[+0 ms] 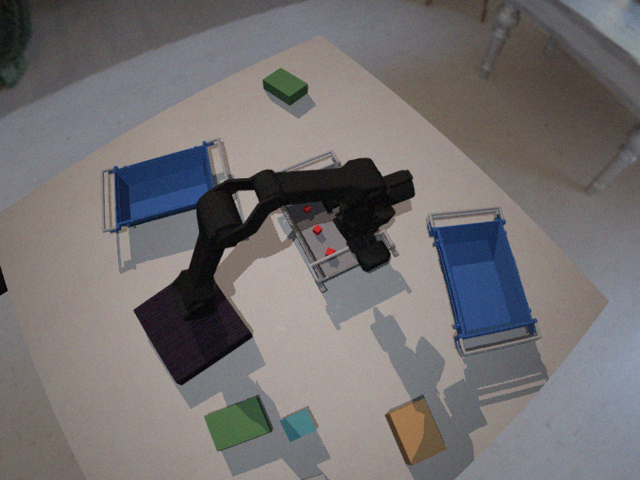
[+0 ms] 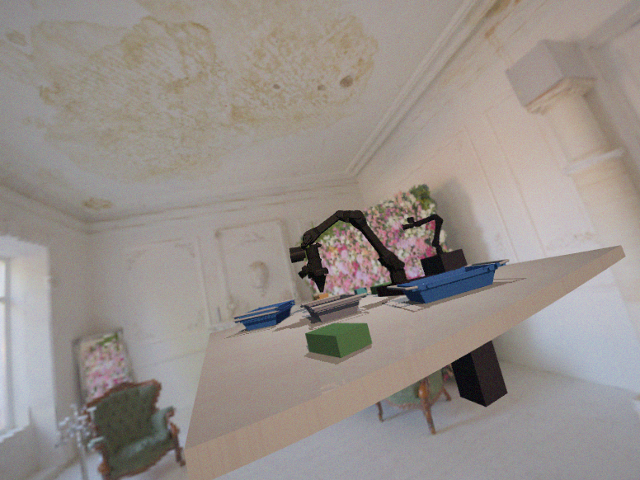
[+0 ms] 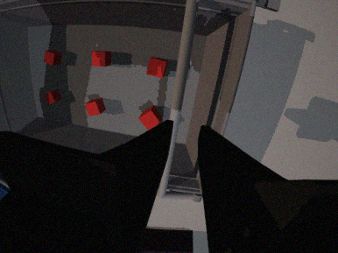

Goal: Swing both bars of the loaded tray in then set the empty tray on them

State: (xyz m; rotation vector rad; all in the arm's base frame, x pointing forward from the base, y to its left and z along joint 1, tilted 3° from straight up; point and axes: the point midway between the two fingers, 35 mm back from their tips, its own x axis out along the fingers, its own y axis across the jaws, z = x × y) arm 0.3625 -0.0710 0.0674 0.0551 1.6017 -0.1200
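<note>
Right now my gripper tip is 30 cm past the blue tray, 42 cm to the right of it and 5 cm above it. Also, from my gripper tip: red block: 3 cm behind, 4 cm to the left, 8 cm below; then orange block: 12 cm behind, 41 cm to the right, 6 cm below; then teal block: 31 cm behind, 26 cm to the right, 7 cm below.
</note>
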